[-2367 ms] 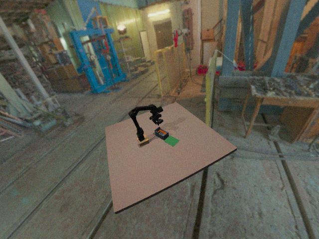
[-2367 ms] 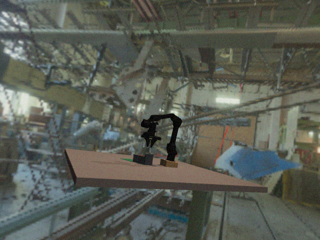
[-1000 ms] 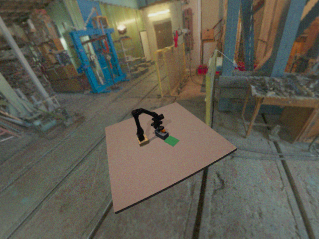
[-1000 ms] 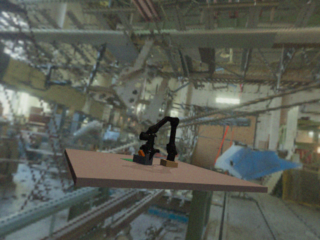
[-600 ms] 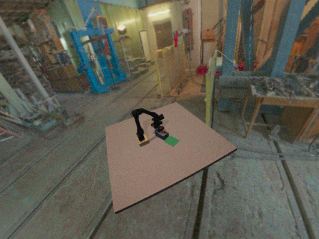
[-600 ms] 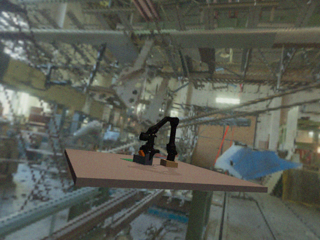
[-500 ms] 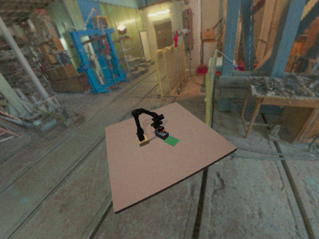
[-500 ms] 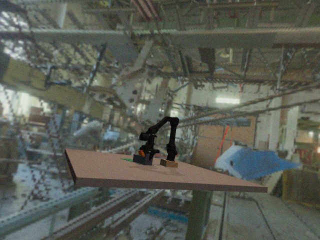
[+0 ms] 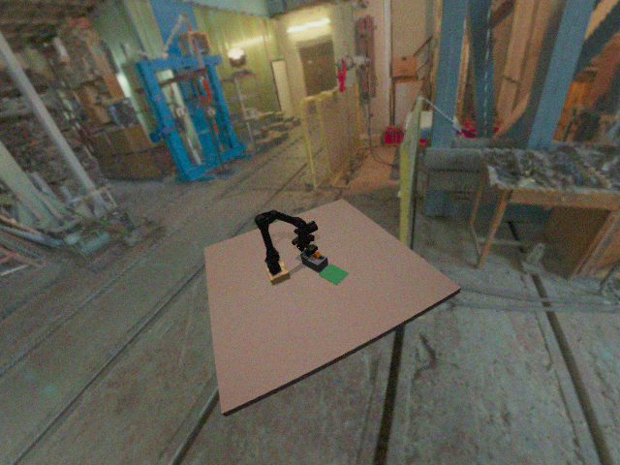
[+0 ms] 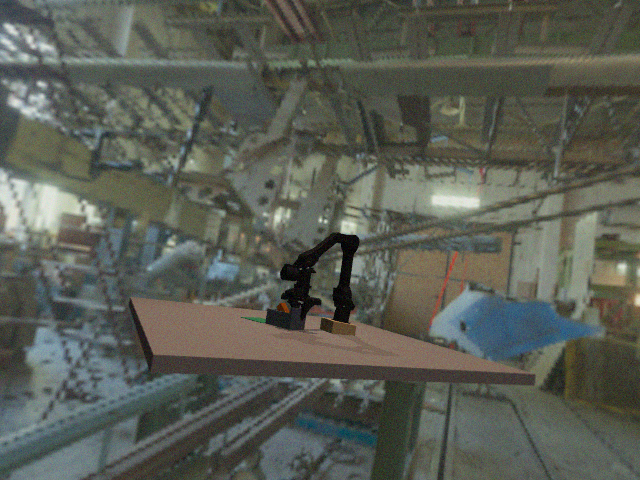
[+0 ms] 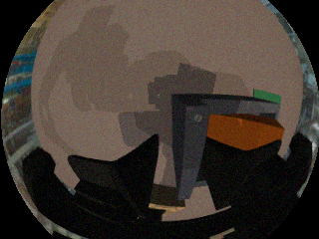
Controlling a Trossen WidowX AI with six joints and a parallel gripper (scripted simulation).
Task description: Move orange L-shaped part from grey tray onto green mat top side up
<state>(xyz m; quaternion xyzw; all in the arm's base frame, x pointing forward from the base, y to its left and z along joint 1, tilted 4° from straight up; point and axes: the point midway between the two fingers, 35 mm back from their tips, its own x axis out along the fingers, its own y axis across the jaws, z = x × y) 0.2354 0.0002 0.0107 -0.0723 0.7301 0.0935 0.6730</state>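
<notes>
Right now the orange L-shaped part is 10 mm ahead of my gripper tip and 50 mm to the right of it. From my gripper tip the other things lie so: green mat: 50 mm ahead, 220 mm to the right, 60 mm below.
</notes>
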